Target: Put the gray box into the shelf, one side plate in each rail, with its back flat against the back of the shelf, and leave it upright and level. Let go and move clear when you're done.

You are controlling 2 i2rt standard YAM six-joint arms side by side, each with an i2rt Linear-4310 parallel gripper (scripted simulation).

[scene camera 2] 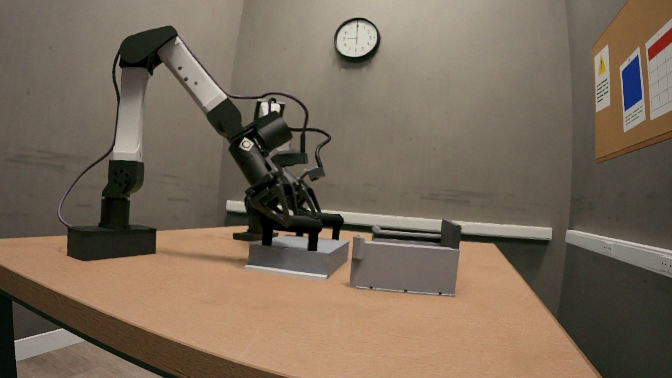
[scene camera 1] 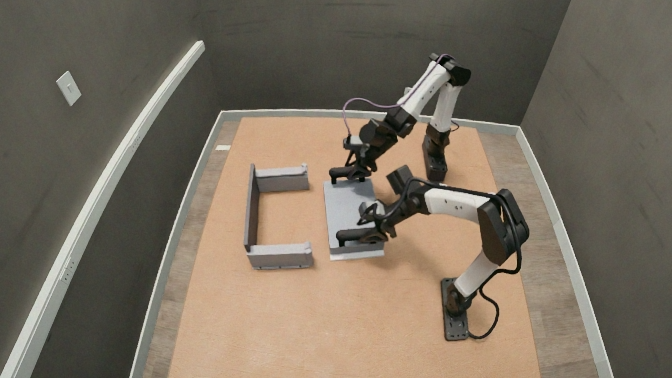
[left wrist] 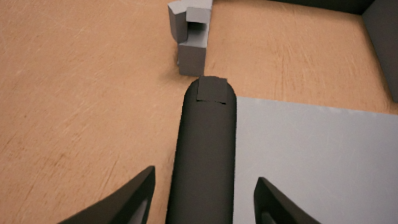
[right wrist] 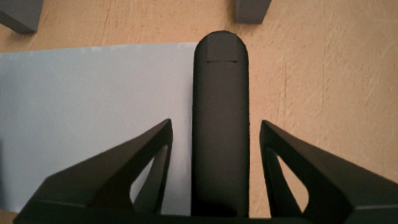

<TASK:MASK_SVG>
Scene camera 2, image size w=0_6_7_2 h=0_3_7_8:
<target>my left gripper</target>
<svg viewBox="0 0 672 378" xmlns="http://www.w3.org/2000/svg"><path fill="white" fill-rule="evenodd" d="M288 196L286 198L288 209L292 211L290 199ZM282 168L285 172L283 175L288 178L289 183L292 183L295 188L298 214L307 217L318 217L316 210L319 213L322 212L315 192L306 182L303 182L304 177L308 175L307 171L318 167L314 166L309 169L303 169L297 178L287 169Z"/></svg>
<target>my right gripper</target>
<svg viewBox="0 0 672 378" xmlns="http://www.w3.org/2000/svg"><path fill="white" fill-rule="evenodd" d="M276 147L268 157L262 156L260 153L251 156L244 161L245 163L241 166L240 170L251 186L245 191L245 194L248 198L251 197L250 203L252 206L284 227L288 227L292 224L286 201L288 196L293 215L299 216L295 188L292 183L289 183L288 178L283 175L285 172L276 161L279 159L279 154L300 152L298 150L282 150Z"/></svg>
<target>gray box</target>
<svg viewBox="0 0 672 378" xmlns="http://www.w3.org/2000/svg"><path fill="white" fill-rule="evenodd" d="M341 214L316 212L318 217L307 217L300 214L299 216L290 215L292 224L285 228L263 214L260 218L260 225L263 228L262 241L249 243L248 265L244 266L244 270L326 281L349 260L349 241L339 240L340 227L344 223ZM272 238L273 231L299 233L296 236L293 235L294 237L283 235ZM323 226L333 227L332 239L318 238L318 234L322 231Z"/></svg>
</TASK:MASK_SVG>
